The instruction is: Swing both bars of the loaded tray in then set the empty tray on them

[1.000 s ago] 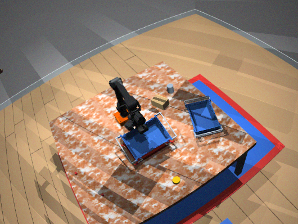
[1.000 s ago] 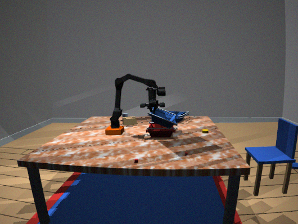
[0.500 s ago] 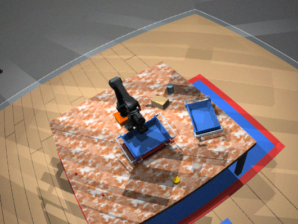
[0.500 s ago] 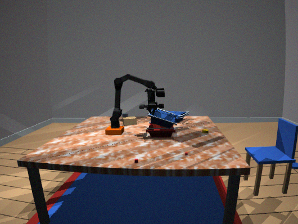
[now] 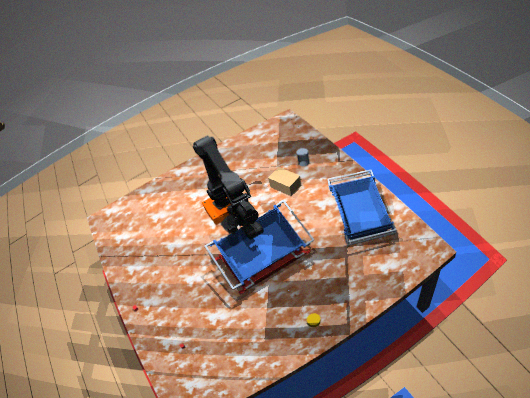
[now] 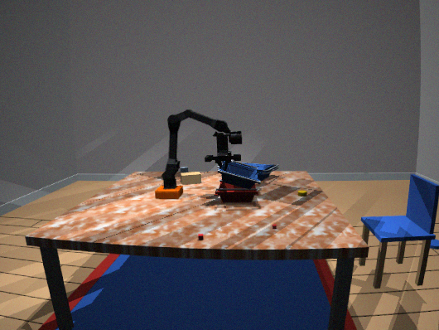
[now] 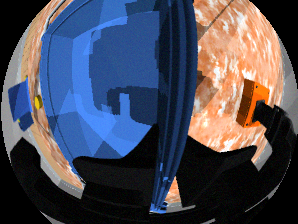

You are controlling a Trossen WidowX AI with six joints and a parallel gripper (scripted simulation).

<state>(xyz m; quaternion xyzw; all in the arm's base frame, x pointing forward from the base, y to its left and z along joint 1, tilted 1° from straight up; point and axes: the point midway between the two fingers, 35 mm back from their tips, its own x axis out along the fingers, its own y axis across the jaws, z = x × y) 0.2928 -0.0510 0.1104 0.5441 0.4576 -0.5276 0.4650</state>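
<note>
Right now my gripper tip is 8 cm short of the blue tray, 1 cm to the left of it and 1 cm below it. From my gripper tip the other things lie so: tan box: 19 cm behind, 33 cm to the left, 9 cm below; then grey cylinder: 23 cm behind, 50 cm to the left, 8 cm below; then yellow disc: 42 cm ahead, 6 cm to the right, 11 cm below.
</note>
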